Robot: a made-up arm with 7 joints. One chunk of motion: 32 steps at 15 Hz.
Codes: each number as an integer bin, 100 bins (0 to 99) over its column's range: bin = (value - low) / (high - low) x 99, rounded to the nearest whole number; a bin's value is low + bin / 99 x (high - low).
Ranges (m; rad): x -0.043..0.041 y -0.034..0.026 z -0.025..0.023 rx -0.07..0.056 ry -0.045..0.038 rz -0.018..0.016
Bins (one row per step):
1: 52 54 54 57 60 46
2: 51 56 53 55 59 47
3: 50 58 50 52 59 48
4: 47 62 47 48 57 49
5: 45 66 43 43 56 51
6: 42 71 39 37 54 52
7: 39 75 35 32 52 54
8: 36 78 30 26 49 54
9: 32 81 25 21 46 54
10: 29 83 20 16 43 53
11: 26 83 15 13 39 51
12: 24 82 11 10 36 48
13: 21 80 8 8 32 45
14: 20 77 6 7 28 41
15: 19 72 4 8 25 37
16: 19 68 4 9 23 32
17: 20 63 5 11 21 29
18: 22 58 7 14 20 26
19: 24 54 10 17 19 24
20: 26 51 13 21 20 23
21: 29 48 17 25 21 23
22: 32 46 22 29 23 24
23: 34 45 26 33 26 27
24: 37 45 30 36 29 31
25: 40 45 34 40 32 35
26: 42 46 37 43 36 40
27: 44 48 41 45 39 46
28: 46 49 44 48 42 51
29: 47 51 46 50 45 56
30: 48 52 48 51 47 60
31: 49 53 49 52 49 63
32: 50 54 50 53 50 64
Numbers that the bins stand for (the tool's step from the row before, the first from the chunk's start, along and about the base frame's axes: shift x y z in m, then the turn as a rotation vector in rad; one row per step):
1: 0.00112 -0.00127 0.00118 0.00255 0.00530 -0.00220
2: 0.00027 -0.00006 0.00070 0.00000 0.00446 -0.00186
3: -0.00058 0.00115 -0.00076 -0.00382 0.00446 -0.00152
4: -0.00312 0.00358 -0.00221 -0.00891 0.00279 -0.00117
5: -0.00482 0.00600 -0.00415 -0.01527 0.00195 -0.00048
6: -0.00736 0.00903 -0.00609 -0.02291 0.00027 -0.00014
7: -0.00991 0.01145 -0.00803 -0.02927 -0.00140 0.00055
8: -0.01245 0.01327 -0.01045 -0.03691 -0.00392 0.00055
9: -0.01585 0.01509 -0.01288 -0.04327 -0.00643 0.00055
10: -0.01839 0.01630 -0.01530 -0.04964 -0.00895 0.00020
11: -0.02094 0.01630 -0.01773 -0.05345 -0.01230 -0.00048
12: -0.02264 0.01570 -0.01967 -0.05727 -0.01482 -0.00152
13: -0.02518 0.01448 -0.02112 -0.05982 -0.01817 -0.00255
14: -0.02603 0.01267 -0.02209 -0.06109 -0.02153 -0.00392
15: -0.02688 0.00964 -0.02306 -0.05982 -0.02404 -0.00529
16: -0.02688 0.00721 -0.02306 -0.05855 -0.02572 -0.00701
17: -0.02603 0.00418 -0.02258 -0.05600 -0.02739 -0.00804
18: -0.02433 0.00115 -0.02161 -0.05218 -0.02823 -0.00907
19: -0.02264 -0.00127 -0.02015 -0.04836 -0.02907 -0.00976
20: -0.02094 -0.00309 -0.01870 -0.04327 -0.02823 -0.01010
21: -0.01839 -0.00491 -0.01676 -0.03818 -0.02739 -0.01010
22: -0.01585 -0.00612 -0.01433 -0.03309 -0.02572 -0.00976
23: -0.01415 -0.00673 -0.01239 -0.02800 -0.02320 -0.00873
24: -0.01161 -0.00673 -0.01045 -0.02418 -0.02069 -0.00735
25: -0.00906 -0.00673 -0.00852 -0.01909 -0.01817 -0.00598
26: -0.00736 -0.00612 -0.00706 -0.01527 -0.01482 -0.00426
27: -0.00567 -0.00491 -0.00512 -0.01273 -0.01230 -0.00220
28: -0.00397 -0.00430 -0.00367 -0.00891 -0.00979 -0.00048
29: -0.00312 -0.00309 -0.00270 -0.00636 -0.00727 0.00123
30: -0.00227 -0.00248 -0.00173 -0.00509 -0.00560 0.00261
31: -0.00142 -0.00188 -0.00124 -0.00382 -0.00392 0.00364
32: -0.00058 -0.00127 -0.00076 -0.00255 -0.00308 0.00398

